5 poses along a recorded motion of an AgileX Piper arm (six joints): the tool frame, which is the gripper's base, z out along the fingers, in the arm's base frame.
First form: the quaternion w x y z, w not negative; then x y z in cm.
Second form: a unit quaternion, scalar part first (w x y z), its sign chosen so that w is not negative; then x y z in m. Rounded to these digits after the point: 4 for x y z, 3 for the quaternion.
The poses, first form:
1: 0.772, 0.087, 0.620, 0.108, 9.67, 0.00, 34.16
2: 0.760, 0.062, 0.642, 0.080, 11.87, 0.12, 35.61
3: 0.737, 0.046, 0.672, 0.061, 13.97, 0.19, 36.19
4: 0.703, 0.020, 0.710, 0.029, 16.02, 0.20, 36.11
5: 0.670, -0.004, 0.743, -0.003, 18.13, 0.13, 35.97
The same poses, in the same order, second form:
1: 0.772, 0.087, 0.620, 0.108, 0.0967, 0.0000, 0.3416
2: 0.760, 0.062, 0.642, 0.080, 0.1187, 0.0012, 0.3561
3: 0.737, 0.046, 0.672, 0.061, 0.1397, 0.0019, 0.3619
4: 0.703, 0.020, 0.710, 0.029, 0.1602, 0.0020, 0.3611
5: 0.670, -0.004, 0.743, -0.003, 0.1813, 0.0013, 0.3597
